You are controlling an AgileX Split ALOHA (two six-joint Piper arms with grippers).
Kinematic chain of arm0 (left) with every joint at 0, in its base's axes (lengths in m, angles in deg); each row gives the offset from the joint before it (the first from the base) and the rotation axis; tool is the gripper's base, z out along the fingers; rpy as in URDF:
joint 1: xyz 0 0 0.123 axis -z
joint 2: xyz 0 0 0 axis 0.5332 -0.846 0
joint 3: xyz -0.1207 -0.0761 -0.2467 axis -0.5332 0.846 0
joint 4: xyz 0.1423 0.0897 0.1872 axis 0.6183 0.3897 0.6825
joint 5: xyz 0 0 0 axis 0.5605 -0.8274 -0.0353
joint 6: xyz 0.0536 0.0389 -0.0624 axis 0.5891 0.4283 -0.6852
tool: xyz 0 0 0 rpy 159.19 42.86 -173.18
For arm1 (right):
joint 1: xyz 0 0 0.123 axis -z
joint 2: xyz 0 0 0 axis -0.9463 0.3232 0
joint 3: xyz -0.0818 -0.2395 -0.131 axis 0.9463 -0.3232 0
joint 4: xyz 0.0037 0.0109 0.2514 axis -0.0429 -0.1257 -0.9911
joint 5: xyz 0 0 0 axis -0.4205 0.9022 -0.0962
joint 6: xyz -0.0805 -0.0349 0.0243 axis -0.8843 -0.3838 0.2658
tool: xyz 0 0 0 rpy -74.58 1.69 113.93
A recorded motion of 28 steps. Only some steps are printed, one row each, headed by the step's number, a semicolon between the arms.
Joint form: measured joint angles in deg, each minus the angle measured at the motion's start. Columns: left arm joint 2, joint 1, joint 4, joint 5, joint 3, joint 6; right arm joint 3, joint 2, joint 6, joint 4, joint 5, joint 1.
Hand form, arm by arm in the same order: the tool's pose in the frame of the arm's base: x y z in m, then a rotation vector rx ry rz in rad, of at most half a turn. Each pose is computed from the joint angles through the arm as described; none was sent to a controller.
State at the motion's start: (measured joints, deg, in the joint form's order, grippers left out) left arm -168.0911 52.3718 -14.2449 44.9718 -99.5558 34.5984; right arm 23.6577 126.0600 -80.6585 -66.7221 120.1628 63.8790
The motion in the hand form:
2: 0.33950 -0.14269 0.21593 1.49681 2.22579 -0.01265; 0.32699 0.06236 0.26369 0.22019 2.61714 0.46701
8: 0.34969 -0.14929 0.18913 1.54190 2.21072 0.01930; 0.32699 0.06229 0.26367 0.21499 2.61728 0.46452
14: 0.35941 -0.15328 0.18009 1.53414 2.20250 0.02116; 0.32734 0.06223 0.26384 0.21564 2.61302 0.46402
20: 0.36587 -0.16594 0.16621 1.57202 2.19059 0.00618; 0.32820 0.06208 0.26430 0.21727 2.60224 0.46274
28: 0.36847 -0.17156 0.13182 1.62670 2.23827 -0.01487; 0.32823 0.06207 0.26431 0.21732 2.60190 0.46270
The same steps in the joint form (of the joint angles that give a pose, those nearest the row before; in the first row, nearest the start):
2: -1.45 1.14 1.55 3.58 0.00 0.27; 0.00 0.00 -0.55 0.04 0.00 0.00
8: -5.94 1.82 2.85 7.68 0.00 1.18; 0.00 0.00 -0.73 0.11 0.00 0.00
14: -8.52 1.82 2.38 9.32 -1.57 1.60; 0.00 0.00 -0.73 0.11 -0.25 0.00
20: -11.94 3.09 1.74 9.88 -3.61 2.52; 0.00 0.00 -0.73 0.11 -0.87 0.00
28: -17.10 3.69 1.68 10.54 -3.99 2.92; 0.00 0.00 -0.73 0.11 -0.89 0.00

